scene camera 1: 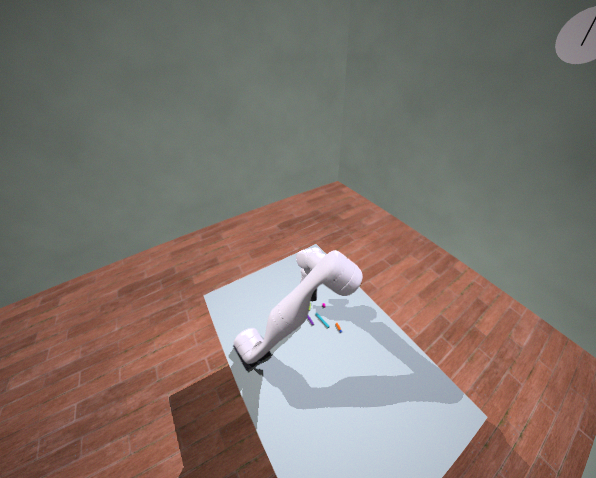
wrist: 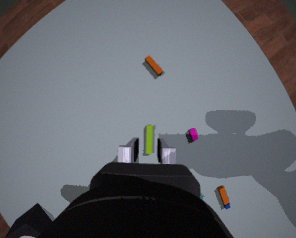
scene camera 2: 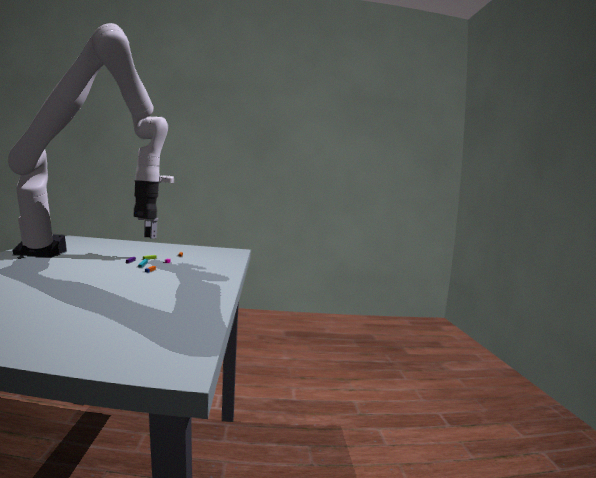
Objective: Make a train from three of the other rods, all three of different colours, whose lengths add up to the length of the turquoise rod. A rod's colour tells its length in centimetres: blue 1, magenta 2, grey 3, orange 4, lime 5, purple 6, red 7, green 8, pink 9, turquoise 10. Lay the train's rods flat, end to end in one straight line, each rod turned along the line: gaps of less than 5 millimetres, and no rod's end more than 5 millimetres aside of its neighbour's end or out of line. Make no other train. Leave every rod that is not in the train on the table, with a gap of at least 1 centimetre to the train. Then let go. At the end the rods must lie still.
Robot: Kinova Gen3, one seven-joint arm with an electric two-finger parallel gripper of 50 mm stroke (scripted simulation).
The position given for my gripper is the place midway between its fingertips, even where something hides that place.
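My gripper (scene camera 2: pixel 150 237) is visible; the wrist view also shows my gripper (wrist: pixel 148 146).
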